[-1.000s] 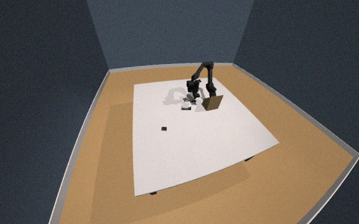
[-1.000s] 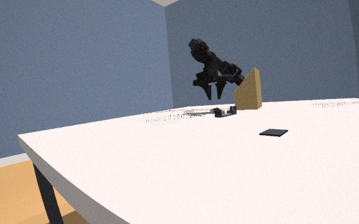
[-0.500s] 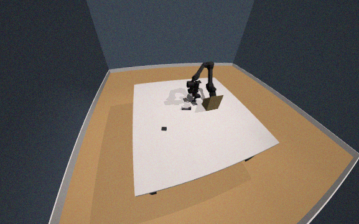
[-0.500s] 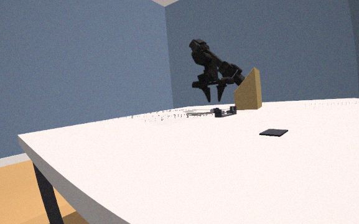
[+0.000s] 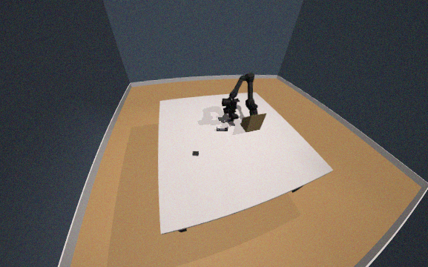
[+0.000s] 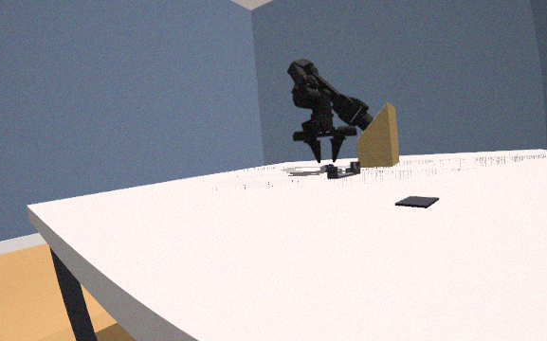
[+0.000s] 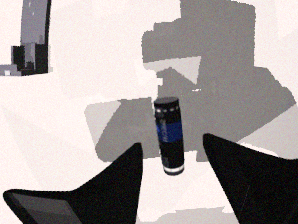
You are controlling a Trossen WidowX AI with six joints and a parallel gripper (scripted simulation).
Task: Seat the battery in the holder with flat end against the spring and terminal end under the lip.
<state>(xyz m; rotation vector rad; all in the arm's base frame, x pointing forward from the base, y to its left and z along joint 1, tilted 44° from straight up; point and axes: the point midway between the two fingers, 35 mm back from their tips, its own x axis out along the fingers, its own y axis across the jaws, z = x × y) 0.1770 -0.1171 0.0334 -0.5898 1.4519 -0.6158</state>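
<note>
Right now my gripper tip is 1 cm above the battery. Round my gripper tip: flat black square 40 cm ahead, 30 cm to the left, 2 cm below.
</note>
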